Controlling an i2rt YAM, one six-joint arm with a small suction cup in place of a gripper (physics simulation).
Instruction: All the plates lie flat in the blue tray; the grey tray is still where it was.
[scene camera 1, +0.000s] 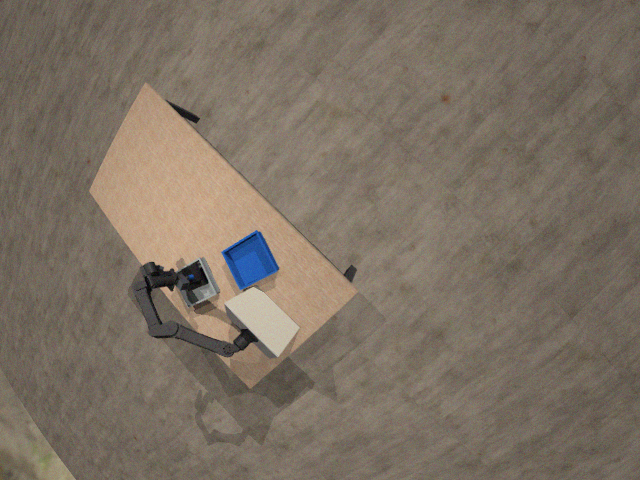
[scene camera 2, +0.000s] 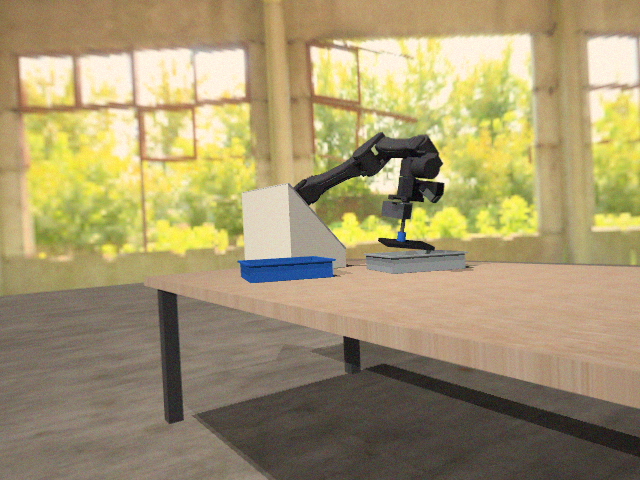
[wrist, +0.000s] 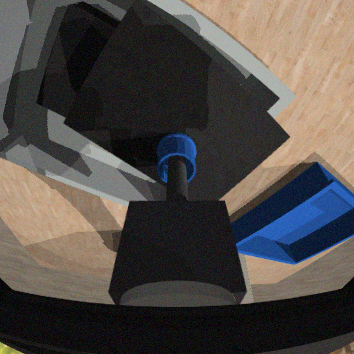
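Seen in the pictures: hand, tool point: (scene camera 1: 193, 276) (wrist: 176, 144); arm's base, link origin: (scene camera 1: 249, 334) (scene camera 2: 287, 213).
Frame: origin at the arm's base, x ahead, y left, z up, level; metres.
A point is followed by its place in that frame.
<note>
My suction gripper (scene camera 1: 190, 277) (scene camera 2: 401, 237) (wrist: 176, 152) is shut on a black plate (scene camera 1: 198, 273) @(x 0.418, y 0.111, z -0.103 m) (scene camera 2: 417, 244) @(x 0.485, y 0.185, z -0.120 m) (wrist: 240, 137) @(x 0.458, y 0.125, z -0.111 m) at its blue cup. The plate hangs slightly tilted just above the grey tray (scene camera 1: 210, 276) @(x 0.380, y 0.115, z -0.174 m) (scene camera 2: 418, 264) @(x 0.509, y 0.165, z -0.176 m) (wrist: 285, 97) @(x 0.490, y 0.086, z -0.147 m), its right side lower in scene camera 2, and covers much of the tray's opening. Dark areas show inside the grey tray in the wrist view; I cannot tell whether they are plates or shadow. The blue tray (scene camera 1: 251, 261) @(x 0.284, y -0.142, z -0.194 m) (scene camera 2: 289, 270) @(x 0.388, y -0.183, z -0.171 m) (wrist: 295, 227) @(x 0.246, y -0.178, z -0.194 m) stands beside the grey one, and no plate shows in it.
A pale wedge-shaped block (scene camera 1: 263, 320) @(x 0.010, y -0.099, z -0.016 m) (scene camera 2: 266, 222) @(x 0.031, y -0.096, z -0.029 m) stands close to the blue tray, at the arm's base. Both trays stand on the wooden table (scene camera 1: 170, 180) @(x 0.992, y -0.025, z -0.197 m) (scene camera 2: 491, 304) @(x 1.024, y -0.132, z -0.197 m). The table's edge runs close to the grey tray on the arm's side.
</note>
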